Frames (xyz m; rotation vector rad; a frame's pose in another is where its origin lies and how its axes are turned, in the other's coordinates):
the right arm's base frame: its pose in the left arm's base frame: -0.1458 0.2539 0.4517 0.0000 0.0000 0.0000
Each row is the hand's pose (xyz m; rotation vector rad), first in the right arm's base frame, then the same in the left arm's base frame.
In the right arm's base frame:
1: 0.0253 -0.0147 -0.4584 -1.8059 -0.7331 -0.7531
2: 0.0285 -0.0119 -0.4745 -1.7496 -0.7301 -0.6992
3: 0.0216 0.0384 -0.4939 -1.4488 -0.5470 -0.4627
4: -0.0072 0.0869 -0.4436 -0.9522 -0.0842 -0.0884
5: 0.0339 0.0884 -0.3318 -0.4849 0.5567 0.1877
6: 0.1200 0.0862 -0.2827 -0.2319 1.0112 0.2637
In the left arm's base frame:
1: -0.1205 0.2392 -0.0067 -1.8059 -0.7331 -0.7531
2: -0.1173 0.2420 -0.0228 -1.7496 -0.7301 -0.6992
3: -0.1242 0.2923 -0.0422 -1.4488 -0.5470 -0.4627
4: -0.1530 0.3408 0.0081 -0.9522 -0.0842 -0.0884
5: -0.1119 0.3423 0.1199 -0.4849 0.5567 0.1877
6: -0.0258 0.3401 0.1690 -0.2319 1.0112 0.2637

